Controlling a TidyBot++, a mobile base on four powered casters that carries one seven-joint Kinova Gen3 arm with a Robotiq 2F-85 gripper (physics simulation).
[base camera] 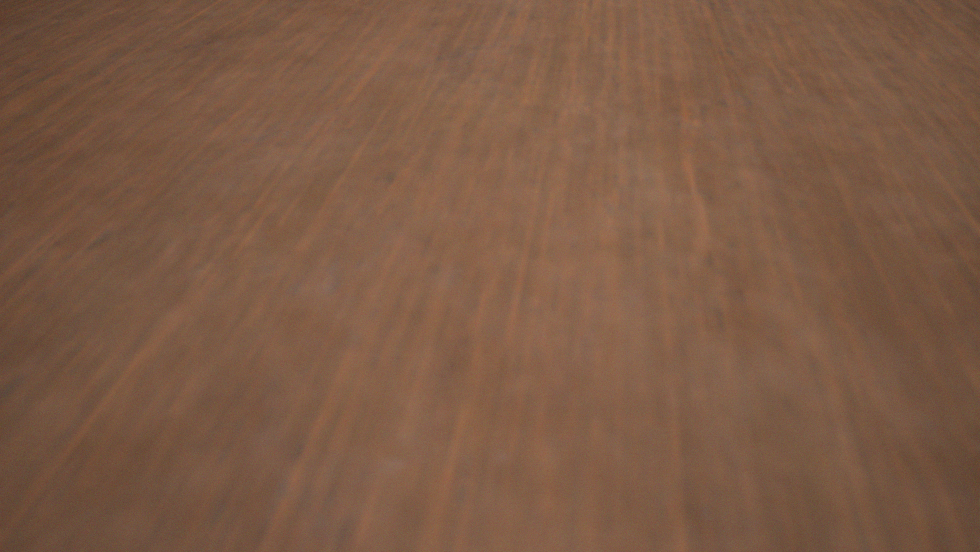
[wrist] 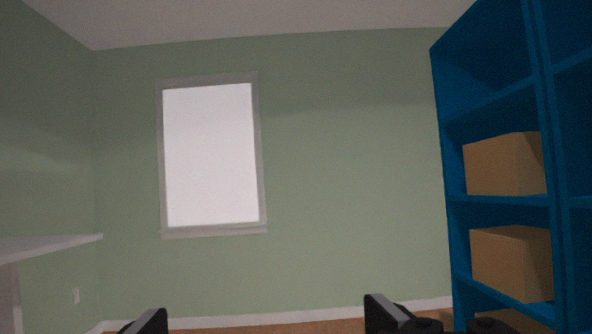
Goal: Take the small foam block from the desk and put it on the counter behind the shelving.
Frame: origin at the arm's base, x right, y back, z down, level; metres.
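Seen in the pictures: gripper, fingertip midpoint: (wrist: 267, 324).
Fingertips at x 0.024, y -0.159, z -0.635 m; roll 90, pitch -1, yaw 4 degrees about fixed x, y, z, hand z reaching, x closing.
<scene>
A point is followed by its place in that frame.
My gripper (wrist: 266, 314) @(z -0.635, x 0.024, y -0.159 m) is open, with its two fingertips far apart at the bottom edge of the wrist view and no object between them. The blue shelving (wrist: 560, 165) @(z -0.705, x 1.088, y -0.963 m) stands along the right side of the wrist view. A pale, flat top (wrist: 30, 244) @(z -0.553, x -0.785, y -1.366 m) on a light support juts in from the left edge of that view; whether it is the desk or the counter, I cannot tell. The small foam block does not show in either view.
Cardboard boxes (wrist: 490, 167) @(z -0.728, x 1.173, y -1.425 m) (wrist: 500, 257) @(z -0.307, x 1.171, y -1.406 m) sit in the shelving. A green wall (wrist: 350, 175) @(z -0.777, x 0.918, y -2.790 m) with a bright window (wrist: 212, 155) @(z -1.024, x -0.203, y -2.944 m) stands ahead, with a white baseboard (wrist: 240, 321) @(z 0.357, x -0.065, y -2.916 m) below. Brown wood floor (base camera: 489, 274) @(z 0.397, x -0.021, y -0.508 m) fills the base camera view.
</scene>
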